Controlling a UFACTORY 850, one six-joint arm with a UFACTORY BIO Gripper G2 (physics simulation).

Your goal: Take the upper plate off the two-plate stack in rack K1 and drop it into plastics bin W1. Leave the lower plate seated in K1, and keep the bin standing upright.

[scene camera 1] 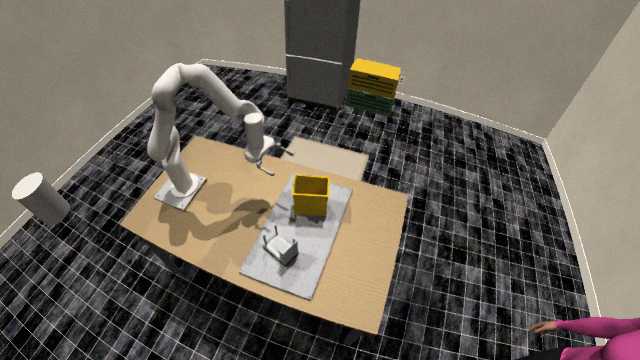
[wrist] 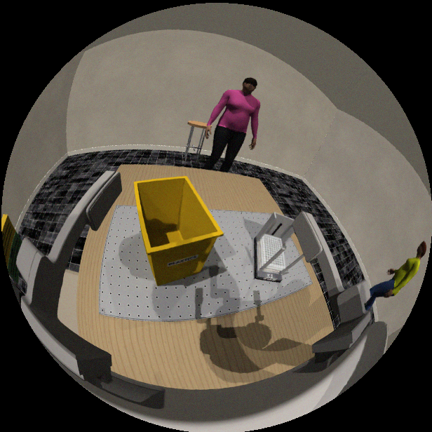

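Observation:
Rack K1 (scene camera 1: 290,252) (wrist: 268,276) stands on the perforated grey board, with upright posts and a taller panel. A white plate with a grid of wells (scene camera 1: 279,244) (wrist: 272,248) lies level in it; I cannot tell the two stacked plates apart. The yellow plastics bin W1 (scene camera 1: 310,205) (wrist: 182,261) stands upright on the same board, open at the top, its inside partly in shadow. My gripper (scene camera 1: 282,163) (wrist: 207,219) is open and empty, its fingers wide apart. In the scene view it is in the air, up and left of the bin and well away from the rack.
The grey board (scene camera 1: 320,250) (wrist: 130,295) lies on the wooden table (scene camera 1: 367,250) (wrist: 150,345). A pale surface (scene camera 1: 325,156) adjoins the table's far edge. A grey cabinet (scene camera 1: 320,75) and yellow and green crates (scene camera 1: 372,85) stand behind. People (wrist: 240,115) (wrist: 407,272) stand off the table.

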